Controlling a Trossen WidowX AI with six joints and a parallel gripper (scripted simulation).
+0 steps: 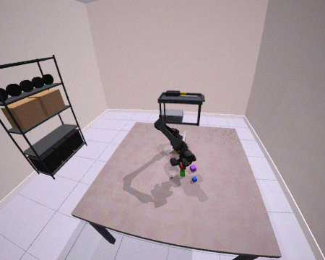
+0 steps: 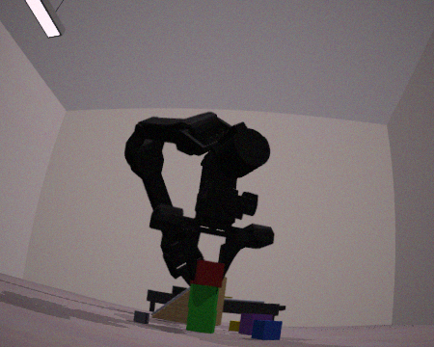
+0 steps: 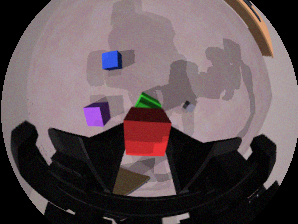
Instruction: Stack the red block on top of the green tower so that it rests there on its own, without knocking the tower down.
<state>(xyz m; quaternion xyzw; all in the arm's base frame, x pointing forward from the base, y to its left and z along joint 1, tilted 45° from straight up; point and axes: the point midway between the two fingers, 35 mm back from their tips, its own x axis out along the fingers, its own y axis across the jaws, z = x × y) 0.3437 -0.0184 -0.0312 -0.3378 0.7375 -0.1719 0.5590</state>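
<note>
The red block is 10 mm above my gripper tip. Round my gripper tip: purple block 90 mm to the left, 60 mm below, 50 mm behind; then small grey block 80 mm to the right, 70 mm below, 40 mm ahead; then blue block 90 mm to the left, 70 mm below, 60 mm ahead.
</note>
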